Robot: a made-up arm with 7 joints. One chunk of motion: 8 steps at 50 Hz.
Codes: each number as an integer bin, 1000 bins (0 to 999) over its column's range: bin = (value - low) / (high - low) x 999, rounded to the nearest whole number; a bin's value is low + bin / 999 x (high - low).
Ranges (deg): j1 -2.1..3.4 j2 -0.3..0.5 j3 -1.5..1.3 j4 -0.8..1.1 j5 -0.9..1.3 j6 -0.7..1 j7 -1..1
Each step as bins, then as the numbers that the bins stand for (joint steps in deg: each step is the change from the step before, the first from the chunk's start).
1 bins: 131 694 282 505 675 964 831
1 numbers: -1.379 0.256 -0.710 0.160 0.586 0.940 0.664
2 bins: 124 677 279 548 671 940 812
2 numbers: -1.417 0.242 -0.718 0.242 0.578 0.900 0.626
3 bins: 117 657 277 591 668 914 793
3 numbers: -1.456 0.226 -0.724 0.324 0.571 0.855 0.588
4 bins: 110 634 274 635 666 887 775
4 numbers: -1.494 0.208 -0.732 0.408 0.567 0.809 0.552
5 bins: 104 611 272 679 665 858 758
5 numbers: -1.527 0.189 -0.738 0.491 0.564 0.760 0.518
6 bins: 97 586 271 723 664 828 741
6 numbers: -1.566 0.169 -0.740 0.575 0.562 0.709 0.483
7 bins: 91 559 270 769 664 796 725
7 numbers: -1.599 0.148 -0.743 0.663 0.562 0.655 0.451
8 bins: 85 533 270 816 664 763 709
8 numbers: -1.632 0.127 -0.743 0.752 0.562 0.598 0.419
